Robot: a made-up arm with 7 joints.
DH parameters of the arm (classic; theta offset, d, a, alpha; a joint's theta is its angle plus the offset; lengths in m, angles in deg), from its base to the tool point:
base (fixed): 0 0.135 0 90
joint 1: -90 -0.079 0.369 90
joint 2: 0 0.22 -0.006 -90
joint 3: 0 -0.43 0.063 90
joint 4: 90 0.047 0.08 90
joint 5: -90 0.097 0.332 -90
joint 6: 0 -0.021 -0.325 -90
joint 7: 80.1 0 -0.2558 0
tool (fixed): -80.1 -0.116 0 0
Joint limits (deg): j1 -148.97..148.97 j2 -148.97..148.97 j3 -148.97..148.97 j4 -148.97..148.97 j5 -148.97..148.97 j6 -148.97..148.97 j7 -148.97..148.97
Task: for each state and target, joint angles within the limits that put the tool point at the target. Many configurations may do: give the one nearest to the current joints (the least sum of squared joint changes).
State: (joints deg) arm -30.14 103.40 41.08 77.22 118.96 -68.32 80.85
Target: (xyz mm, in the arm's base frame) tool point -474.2 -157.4 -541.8
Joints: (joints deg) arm -1.71 108.03 49.85 82.57 127.25 -72.38 68.41
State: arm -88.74 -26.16 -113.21 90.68 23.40 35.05 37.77
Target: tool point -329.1 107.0 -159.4
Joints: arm -57.98 -19.20 -103.70 84.02 37.43 50.08 20.49
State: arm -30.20 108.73 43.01 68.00 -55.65 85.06 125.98
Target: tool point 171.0 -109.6 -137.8
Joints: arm 7.26 139.98 52.58 101.39 -50.11 85.65 148.97
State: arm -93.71 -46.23 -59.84 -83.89 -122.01 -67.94 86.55
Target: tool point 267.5 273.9 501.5
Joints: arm -108.31 -54.18 -51.62 -78.64 -139.78 -57.58 109.09
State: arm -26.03 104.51 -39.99 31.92 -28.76 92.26 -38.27
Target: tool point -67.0 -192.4 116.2
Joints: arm -25.46 116.48 -31.03 56.82 -12.11 80.57 -31.44
